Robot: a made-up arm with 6 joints.
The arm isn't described. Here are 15 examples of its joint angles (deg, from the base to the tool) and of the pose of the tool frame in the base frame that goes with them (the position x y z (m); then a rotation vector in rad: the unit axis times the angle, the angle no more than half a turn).
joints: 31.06 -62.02 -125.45 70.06 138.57 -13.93
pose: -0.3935 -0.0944 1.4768 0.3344 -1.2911 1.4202
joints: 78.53 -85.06 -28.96 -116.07 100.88 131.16
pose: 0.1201 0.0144 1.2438 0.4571 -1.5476 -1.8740
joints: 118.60 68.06 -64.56 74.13 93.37 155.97
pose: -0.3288 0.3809 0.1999 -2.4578 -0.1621 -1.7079
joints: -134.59 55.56 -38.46 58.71 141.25 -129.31
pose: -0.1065 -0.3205 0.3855 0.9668 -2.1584 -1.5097
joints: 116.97 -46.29 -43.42 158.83 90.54 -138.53
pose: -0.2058 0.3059 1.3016 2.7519 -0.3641 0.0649
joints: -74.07 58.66 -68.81 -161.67 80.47 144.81
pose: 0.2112 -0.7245 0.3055 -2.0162 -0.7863 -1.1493
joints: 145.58 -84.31 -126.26 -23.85 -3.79 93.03
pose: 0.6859 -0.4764 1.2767 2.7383 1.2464 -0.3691
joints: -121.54 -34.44 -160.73 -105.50 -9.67 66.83
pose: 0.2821 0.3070 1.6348 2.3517 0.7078 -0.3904
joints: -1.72 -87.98 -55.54 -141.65 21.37 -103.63
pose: -0.1039 0.0475 1.3915 2.2281 -1.1702 -1.1821
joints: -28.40 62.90 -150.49 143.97 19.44 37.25
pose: 0.9517 -0.4663 0.8806 2.1685 0.4377 -1.9732
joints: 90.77 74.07 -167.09 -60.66 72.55 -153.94
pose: 0.0679 1.0485 0.8378 0.6820 0.2039 -1.7959
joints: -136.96 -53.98 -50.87 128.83 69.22 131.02
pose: -0.1212 -0.2424 1.3618 -2.8258 -0.0173 1.0237
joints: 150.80 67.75 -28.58 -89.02 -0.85 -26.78
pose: -0.1898 0.0429 0.2220 -0.2984 -0.3194 -1.9038
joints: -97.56 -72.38 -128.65 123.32 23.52 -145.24
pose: 0.1088 0.6556 1.4735 1.7657 1.4767 -0.5808
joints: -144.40 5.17 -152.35 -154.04 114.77 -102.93
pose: -0.1977 -0.1158 1.7128 0.7322 2.5421 -1.4014
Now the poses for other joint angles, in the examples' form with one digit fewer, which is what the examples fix.
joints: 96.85 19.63 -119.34 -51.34 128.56 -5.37
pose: 0.046 0.753 1.213 -1.345 -0.885 1.121
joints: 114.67 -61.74 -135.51 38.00 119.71 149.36
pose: 0.127 -0.458 1.495 0.139 0.854 0.251
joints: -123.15 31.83 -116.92 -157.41 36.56 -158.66
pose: -0.491 -0.808 1.089 1.494 1.242 1.650
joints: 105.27 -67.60 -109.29 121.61 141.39 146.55
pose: 0.024 -0.506 1.455 -0.574 0.186 1.350
